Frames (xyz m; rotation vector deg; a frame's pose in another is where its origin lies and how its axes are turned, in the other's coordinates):
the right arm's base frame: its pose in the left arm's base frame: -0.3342 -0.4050 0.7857 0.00 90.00 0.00
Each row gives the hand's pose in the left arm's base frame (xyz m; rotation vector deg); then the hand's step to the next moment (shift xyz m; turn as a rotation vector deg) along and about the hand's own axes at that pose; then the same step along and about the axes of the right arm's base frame.
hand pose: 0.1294 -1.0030 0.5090 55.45 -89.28 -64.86
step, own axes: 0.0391 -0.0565 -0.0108 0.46 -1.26 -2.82
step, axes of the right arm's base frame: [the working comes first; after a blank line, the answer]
step, axes of the left arm's base frame: 0.0048 -0.0538 -0.0438 2.70 -1.37 -0.76

0.0438 -0.0538 0.0048 0.76 -1.37 2.70
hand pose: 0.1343 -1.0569 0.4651 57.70 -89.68 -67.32
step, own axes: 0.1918 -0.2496 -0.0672 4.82 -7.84 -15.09
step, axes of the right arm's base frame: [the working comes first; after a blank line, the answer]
step, axes of the left arm's base frame: 0.0369 -0.2511 -0.1979 13.96 -9.78 -4.67

0.1979 -0.2511 0.0369 4.67 -9.78 13.96
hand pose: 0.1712 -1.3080 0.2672 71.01 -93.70 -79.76
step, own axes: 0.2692 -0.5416 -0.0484 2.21 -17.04 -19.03
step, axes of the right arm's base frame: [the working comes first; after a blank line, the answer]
step, axes of the left arm's base frame: 0.0843 -0.2630 -0.5402 20.68 -8.64 -12.45

0.5402 -0.2630 0.0843 12.45 -8.64 20.68
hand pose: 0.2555 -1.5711 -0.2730 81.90 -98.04 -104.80
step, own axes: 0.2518 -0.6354 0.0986 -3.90 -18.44 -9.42
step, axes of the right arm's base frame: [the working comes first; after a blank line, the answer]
step, axes of the left arm's base frame: 0.0672 0.0486 -0.6856 16.82 2.17 -12.50

0.6856 0.0486 0.0672 12.50 2.17 16.82
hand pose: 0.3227 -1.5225 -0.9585 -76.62 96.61 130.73
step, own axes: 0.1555 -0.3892 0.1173 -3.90 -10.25 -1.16
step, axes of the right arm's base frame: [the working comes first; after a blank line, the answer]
step, axes of the left arm's base frame: 0.0085 0.1855 -0.3936 7.94 5.19 -5.63

0.3936 0.1855 0.0085 5.63 5.19 7.94
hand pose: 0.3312 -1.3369 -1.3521 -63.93 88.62 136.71
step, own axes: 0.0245 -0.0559 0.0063 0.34 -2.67 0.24
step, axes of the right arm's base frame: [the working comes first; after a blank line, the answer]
step, axes of the left arm's base frame: 0.0032 0.0249 -0.0560 0.79 1.39 -2.18

0.0560 0.0249 0.0032 2.18 1.39 0.79
